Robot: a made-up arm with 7 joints. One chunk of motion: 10 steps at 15 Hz.
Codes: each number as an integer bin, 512 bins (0 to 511) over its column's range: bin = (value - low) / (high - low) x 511, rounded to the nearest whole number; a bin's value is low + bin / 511 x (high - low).
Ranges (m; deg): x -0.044..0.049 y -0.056..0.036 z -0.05..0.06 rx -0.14..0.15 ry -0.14..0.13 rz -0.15..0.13
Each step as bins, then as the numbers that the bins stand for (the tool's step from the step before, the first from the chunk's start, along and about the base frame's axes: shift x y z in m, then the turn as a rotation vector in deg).
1 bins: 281 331 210 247 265 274
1 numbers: 0.00714 0.00359 -0.00479 0.000 0.000 0.000
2 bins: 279 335 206 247 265 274
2 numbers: 0.00678 0.00431 -0.00566 0.000 0.000 0.000
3 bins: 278 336 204 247 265 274
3 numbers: 0.00659 0.00449 -0.00609 0.000 0.000 0.000
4 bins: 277 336 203 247 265 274
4 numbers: 0.00641 0.00449 -0.00630 0.000 0.000 0.000
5 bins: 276 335 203 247 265 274
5 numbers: 0.00623 0.00431 -0.00630 0.000 0.000 0.000
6 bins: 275 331 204 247 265 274
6 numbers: 0.00605 0.00359 -0.00609 0.000 0.000 0.000
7 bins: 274 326 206 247 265 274
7 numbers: 0.00587 0.00269 -0.00566 0.000 0.000 0.000
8 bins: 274 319 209 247 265 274
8 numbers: 0.00587 0.00143 -0.00501 0.000 0.000 0.000
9 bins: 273 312 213 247 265 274
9 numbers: 0.00568 0.00017 -0.00415 0.000 0.000 0.000
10 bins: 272 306 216 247 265 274
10 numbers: 0.00550 -0.00091 -0.00350 0.000 0.000 0.000
